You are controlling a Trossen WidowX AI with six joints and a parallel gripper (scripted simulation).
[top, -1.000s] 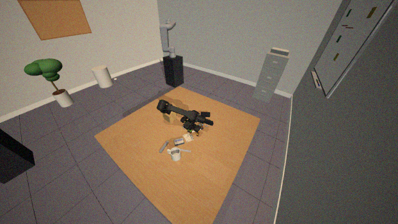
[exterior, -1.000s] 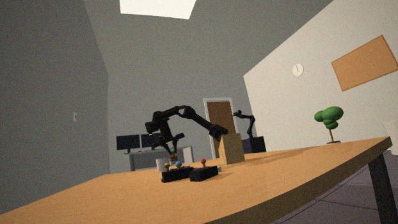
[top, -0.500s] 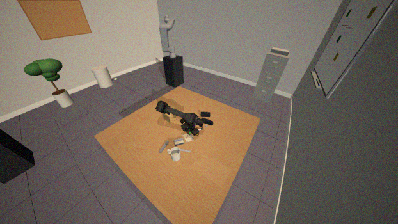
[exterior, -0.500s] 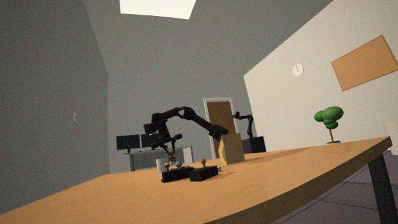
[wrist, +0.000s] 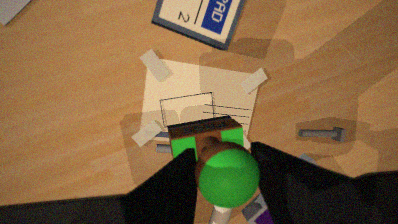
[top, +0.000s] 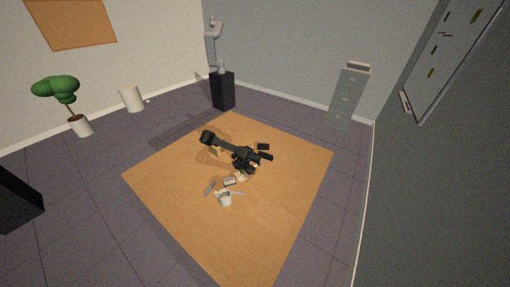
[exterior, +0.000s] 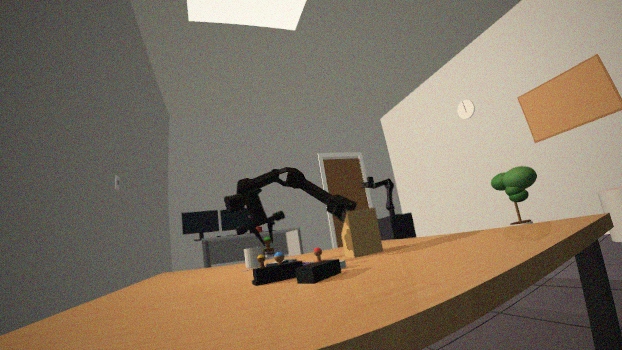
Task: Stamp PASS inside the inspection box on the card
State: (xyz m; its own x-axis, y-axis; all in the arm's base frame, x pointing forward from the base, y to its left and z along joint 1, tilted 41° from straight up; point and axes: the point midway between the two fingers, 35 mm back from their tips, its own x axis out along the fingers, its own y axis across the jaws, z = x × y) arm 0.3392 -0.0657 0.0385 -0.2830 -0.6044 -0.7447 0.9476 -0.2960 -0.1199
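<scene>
Right now the cream card is 100 mm below my gripper tip and 10 mm behind it. Round my gripper tip: purple ink pad 130 mm to the left, 90 mm below, 80 mm behind; green-knobbed pass stamp 20 mm below; white cylinder 150 mm to the left, 90 mm below, 20 mm ahead.
</scene>
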